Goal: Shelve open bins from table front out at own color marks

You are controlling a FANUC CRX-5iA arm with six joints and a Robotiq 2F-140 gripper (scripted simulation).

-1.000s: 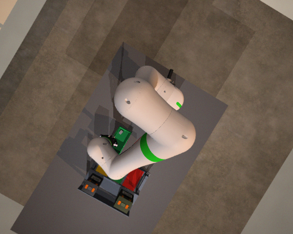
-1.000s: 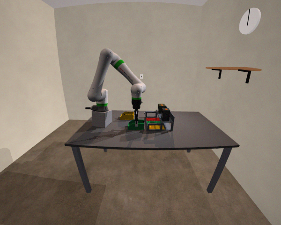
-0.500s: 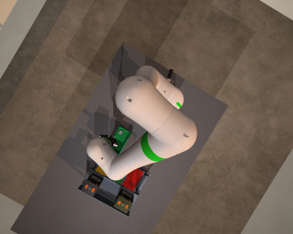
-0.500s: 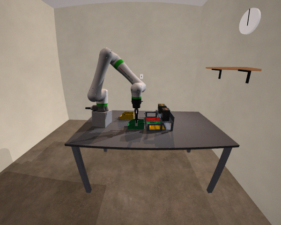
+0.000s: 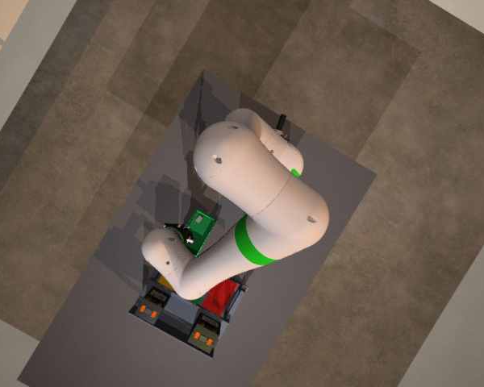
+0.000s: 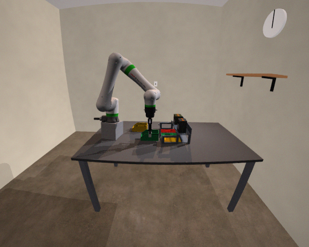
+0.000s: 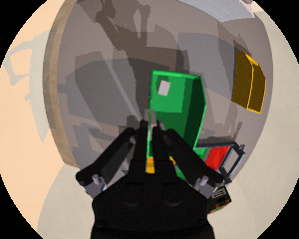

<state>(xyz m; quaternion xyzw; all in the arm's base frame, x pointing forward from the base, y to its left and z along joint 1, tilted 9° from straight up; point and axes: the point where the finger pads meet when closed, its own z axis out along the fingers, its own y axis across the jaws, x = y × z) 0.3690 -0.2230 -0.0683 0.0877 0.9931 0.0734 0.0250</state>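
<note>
Right now the green bin is 5 cm to the left of my hand and 4 cm below it. The rest, counted from my hand: yellow-marked place 22 cm ahead, 1 cm to the left, 9 cm below; then red mark 26 cm ahead, 23 cm to the left, 9 cm below; then yellow bin 7 cm behind, 32 cm to the left, 6 cm below.
</note>
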